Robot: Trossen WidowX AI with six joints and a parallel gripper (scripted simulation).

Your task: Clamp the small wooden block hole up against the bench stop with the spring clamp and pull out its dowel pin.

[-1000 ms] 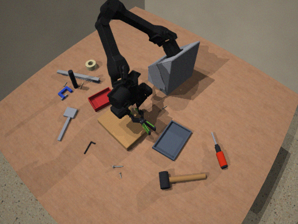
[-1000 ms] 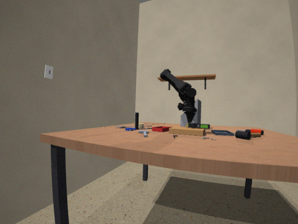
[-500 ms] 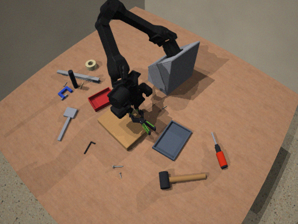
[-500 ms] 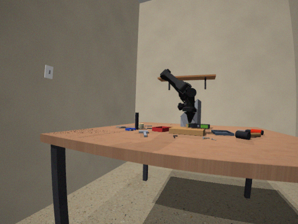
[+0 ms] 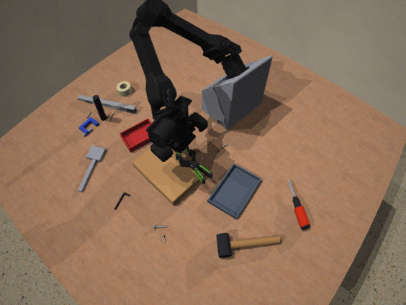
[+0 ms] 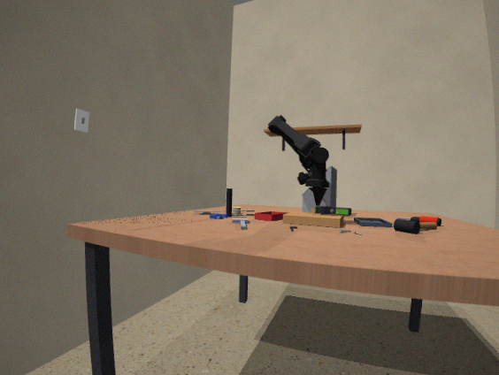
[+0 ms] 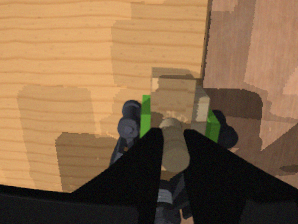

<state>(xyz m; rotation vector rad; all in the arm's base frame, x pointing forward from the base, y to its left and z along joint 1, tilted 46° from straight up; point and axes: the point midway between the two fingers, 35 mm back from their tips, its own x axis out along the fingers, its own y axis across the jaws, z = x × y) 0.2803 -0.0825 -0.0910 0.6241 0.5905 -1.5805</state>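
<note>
Right now my hand is 40 mm above the dowel pin. The rest, counted from my hand: small wooden block 60 mm below; wooden board 60 mm ahead, 80 mm below; bench stop 10 mm behind, 50 mm below.
</note>
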